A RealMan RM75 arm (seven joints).
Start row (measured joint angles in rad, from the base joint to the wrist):
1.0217 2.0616 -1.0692 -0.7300 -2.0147 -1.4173 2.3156
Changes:
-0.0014 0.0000 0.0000 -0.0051 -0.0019 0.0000 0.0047
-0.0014 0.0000 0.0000 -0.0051 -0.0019 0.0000 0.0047
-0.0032 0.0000 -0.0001 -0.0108 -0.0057 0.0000 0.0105
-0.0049 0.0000 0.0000 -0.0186 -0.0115 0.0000 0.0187
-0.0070 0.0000 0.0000 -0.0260 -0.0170 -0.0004 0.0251
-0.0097 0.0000 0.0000 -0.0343 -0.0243 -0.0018 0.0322
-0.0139 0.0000 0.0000 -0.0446 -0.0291 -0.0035 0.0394
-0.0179 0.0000 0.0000 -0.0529 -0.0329 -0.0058 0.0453
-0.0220 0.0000 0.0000 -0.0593 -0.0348 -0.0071 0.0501
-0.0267 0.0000 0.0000 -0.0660 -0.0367 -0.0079 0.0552
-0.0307 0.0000 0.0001 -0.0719 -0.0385 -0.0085 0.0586
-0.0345 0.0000 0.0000 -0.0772 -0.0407 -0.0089 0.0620
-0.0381 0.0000 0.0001 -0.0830 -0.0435 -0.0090 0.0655
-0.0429 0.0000 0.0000 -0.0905 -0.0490 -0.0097 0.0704
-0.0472 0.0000 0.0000 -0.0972 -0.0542 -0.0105 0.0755
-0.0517 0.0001 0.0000 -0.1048 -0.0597 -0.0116 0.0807
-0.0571 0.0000 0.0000 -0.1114 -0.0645 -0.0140 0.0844
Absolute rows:
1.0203 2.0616 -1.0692 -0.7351 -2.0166 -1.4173 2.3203
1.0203 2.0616 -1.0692 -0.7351 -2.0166 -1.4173 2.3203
1.0185 2.0616 -1.0693 -0.7408 -2.0204 -1.4173 2.3261
1.0168 2.0616 -1.0692 -0.7486 -2.0262 -1.4173 2.3343
1.0147 2.0616 -1.0692 -0.7560 -2.0317 -1.4177 2.3407
1.0120 2.0616 -1.0692 -0.7643 -2.0390 -1.4191 2.3478
1.0078 2.0616 -1.0692 -0.7746 -2.0438 -1.4208 2.3550
1.0038 2.0616 -1.0692 -0.7829 -2.0476 -1.4231 2.3609
0.9997 2.0616 -1.0692 -0.7893 -2.0495 -1.4244 2.3657
0.9950 2.0616 -1.0692 -0.7960 -2.0514 -1.4252 2.3708
0.9910 2.0616 -1.0691 -0.8019 -2.0532 -1.4258 2.3742
0.9872 2.0616 -1.0692 -0.8072 -2.0554 -1.4262 2.3776
0.9836 2.0616 -1.0691 -0.8130 -2.0582 -1.4263 2.3811
0.9788 2.0616 -1.0692 -0.8205 -2.0637 -1.4270 2.3860
0.9745 2.0616 -1.0692 -0.8272 -2.0689 -1.4278 2.3911
0.9700 2.0617 -1.0692 -0.8348 -2.0744 -1.4289 2.3963
0.9646 2.0616 -1.0692 -0.8414 -2.0792 -1.4313 2.4000

